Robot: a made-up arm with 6 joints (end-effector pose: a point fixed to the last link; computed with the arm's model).
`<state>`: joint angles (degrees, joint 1 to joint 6).
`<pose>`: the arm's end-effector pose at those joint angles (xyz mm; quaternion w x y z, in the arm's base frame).
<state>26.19 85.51 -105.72 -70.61 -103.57 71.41</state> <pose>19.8 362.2 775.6 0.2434 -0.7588 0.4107 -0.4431</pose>
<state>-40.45 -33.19 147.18 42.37 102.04 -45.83</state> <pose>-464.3 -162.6 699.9 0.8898 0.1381 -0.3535 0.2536</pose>
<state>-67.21 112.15 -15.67 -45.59 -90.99 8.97</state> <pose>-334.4 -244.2 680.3 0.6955 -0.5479 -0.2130 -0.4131</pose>
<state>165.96 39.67 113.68 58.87 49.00 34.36</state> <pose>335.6 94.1 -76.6 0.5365 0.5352 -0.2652 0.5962</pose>
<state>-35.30 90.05 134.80 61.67 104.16 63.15</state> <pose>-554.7 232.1 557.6 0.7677 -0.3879 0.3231 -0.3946</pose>
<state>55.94 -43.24 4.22 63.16 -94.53 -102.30</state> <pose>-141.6 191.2 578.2 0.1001 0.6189 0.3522 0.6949</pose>
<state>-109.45 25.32 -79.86 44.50 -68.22 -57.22</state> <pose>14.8 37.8 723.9 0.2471 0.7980 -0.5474 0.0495</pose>
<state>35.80 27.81 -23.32 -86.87 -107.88 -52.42</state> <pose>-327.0 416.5 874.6 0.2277 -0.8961 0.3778 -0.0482</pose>
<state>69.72 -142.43 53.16 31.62 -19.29 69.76</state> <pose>-153.2 470.8 259.7 0.5680 0.8184 -0.0727 -0.0478</pose>
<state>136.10 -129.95 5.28 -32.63 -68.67 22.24</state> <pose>38.8 234.2 113.5 0.8196 0.2494 -0.1384 -0.4969</pose>
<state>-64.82 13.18 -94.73 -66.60 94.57 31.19</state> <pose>61.9 63.6 608.0 0.5366 0.2590 -0.4197 -0.6847</pose>
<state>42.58 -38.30 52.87 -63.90 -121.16 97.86</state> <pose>-332.3 545.6 663.5 0.0638 -0.4561 -0.2619 0.8481</pose>
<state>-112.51 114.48 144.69 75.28 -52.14 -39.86</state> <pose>-322.2 -48.3 221.8 0.1679 0.5385 0.1828 0.8052</pose>
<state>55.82 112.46 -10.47 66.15 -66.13 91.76</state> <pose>61.7 529.0 666.6 0.6708 -0.6862 0.0983 -0.2634</pose>
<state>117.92 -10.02 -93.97 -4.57 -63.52 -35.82</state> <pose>213.1 110.3 507.4 0.7108 -0.6964 -0.0620 0.0774</pose>
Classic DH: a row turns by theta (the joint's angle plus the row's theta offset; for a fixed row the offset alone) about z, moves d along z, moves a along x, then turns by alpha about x. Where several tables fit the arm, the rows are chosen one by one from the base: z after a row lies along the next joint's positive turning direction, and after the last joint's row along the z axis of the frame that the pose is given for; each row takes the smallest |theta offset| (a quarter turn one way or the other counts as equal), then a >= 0, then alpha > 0; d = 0 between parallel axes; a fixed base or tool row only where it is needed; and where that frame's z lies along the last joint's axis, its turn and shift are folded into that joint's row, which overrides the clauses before.
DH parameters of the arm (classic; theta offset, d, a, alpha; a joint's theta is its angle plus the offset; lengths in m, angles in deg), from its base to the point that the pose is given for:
base (fixed): 85.41 0.5107 0.1453 -139.93
joint 1: -14.11 -0.4031 0.1308 31.02
joint 2: 6.47 0.5269 0.0611 -73.95
joint 3: -86.07 -0.1346 0.0276 93.18
joint 4: -3.27 0.2338 -0.0648 90
joint 5: 1.64 -0.1406 -0.0078 80.5
joint 6: -24.5 -0.0828 0.025 -89.58
tool (fixed): -143.89 -0.0386 0 0

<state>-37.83 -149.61 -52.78 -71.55 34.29 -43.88</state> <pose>-285.5 293.2 729.2 0.5468 -0.6942 0.3843 -0.2672</pose>
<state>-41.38 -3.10 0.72 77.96 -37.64 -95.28</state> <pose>37.6 -200.3 675.7 0.1098 -0.0726 -0.8105 -0.5708</pose>
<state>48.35 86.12 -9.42 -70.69 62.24 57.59</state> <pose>-249.5 620.3 729.2 0.6031 0.2851 0.6392 -0.3826</pose>
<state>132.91 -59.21 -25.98 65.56 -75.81 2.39</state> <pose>142.8 151.3 529.7 0.3953 -0.3845 -0.7683 -0.3250</pose>
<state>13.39 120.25 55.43 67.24 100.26 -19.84</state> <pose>-230.3 576.8 707.9 0.1105 -0.7107 0.6010 0.3485</pose>
